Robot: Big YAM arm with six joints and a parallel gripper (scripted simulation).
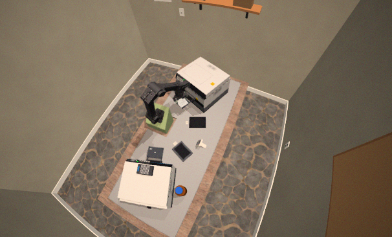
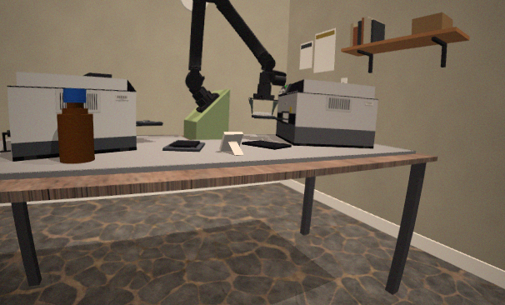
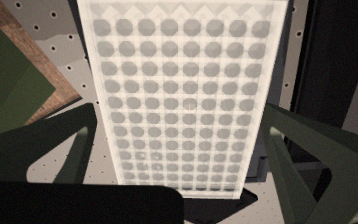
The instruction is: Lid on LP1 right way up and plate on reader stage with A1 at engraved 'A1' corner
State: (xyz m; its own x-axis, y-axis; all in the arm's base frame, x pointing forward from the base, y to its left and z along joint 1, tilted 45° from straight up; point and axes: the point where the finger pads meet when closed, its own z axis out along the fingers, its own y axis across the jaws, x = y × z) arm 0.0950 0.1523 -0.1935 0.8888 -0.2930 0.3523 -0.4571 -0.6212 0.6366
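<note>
My gripper is now right at the lidded white well plate. The rest, counted from my hand: black pad: 220 mm ahead, 120 mm below, 90 mm to the right; then dark lid: 420 mm to the right, 220 mm ahead, 110 mm below; then grey pad: 420 mm to the right, 220 mm ahead, 120 mm below.
</note>
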